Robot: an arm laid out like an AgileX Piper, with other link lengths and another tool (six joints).
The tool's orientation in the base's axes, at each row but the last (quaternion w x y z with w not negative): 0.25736, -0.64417, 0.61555, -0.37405; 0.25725, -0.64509, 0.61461, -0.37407; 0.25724, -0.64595, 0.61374, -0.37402; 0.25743, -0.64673, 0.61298, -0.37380; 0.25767, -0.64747, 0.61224, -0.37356; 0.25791, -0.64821, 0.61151, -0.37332; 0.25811, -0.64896, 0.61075, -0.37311; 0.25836, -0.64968, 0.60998, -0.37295; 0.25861, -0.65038, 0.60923, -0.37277; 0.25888, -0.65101, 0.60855, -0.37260
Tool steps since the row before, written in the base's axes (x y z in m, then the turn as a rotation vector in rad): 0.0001, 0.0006, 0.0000, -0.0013, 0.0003, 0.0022; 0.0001, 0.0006, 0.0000, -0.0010, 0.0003, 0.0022; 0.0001, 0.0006, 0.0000, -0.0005, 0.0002, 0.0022; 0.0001, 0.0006, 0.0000, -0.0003, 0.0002, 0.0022; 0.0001, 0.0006, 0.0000, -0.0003, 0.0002, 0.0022; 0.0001, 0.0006, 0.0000, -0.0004, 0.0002, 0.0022; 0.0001, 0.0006, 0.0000, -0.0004, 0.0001, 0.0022; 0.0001, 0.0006, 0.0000, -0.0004, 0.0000, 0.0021; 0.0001, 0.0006, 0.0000, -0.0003, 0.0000, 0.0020; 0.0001, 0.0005, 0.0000, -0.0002, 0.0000, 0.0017
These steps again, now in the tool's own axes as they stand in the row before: -0.0006, -0.0001, 0.0000, 0.0001, -0.0010, -0.0024; -0.0006, -0.0001, 0.0000, 0.0001, -0.0012, -0.0021; -0.0006, -0.0001, 0.0000, 0.0002, -0.0015, -0.0017; -0.0006, -0.0001, 0.0000, 0.0002, -0.0016, -0.0016; -0.0006, -0.0001, 0.0000, 0.0002, -0.0016, -0.0016; -0.0006, -0.0001, 0.0000, 0.0002, -0.0015, -0.0016; -0.0006, -0.0001, 0.0000, 0.0003, -0.0015, -0.0016; -0.0006, -0.0001, 0.0000, 0.0004, -0.0014, -0.0016; -0.0006, -0.0001, 0.0000, 0.0003, -0.0014, -0.0014; -0.0005, -0.0001, 0.0000, 0.0003, -0.0012, -0.0012
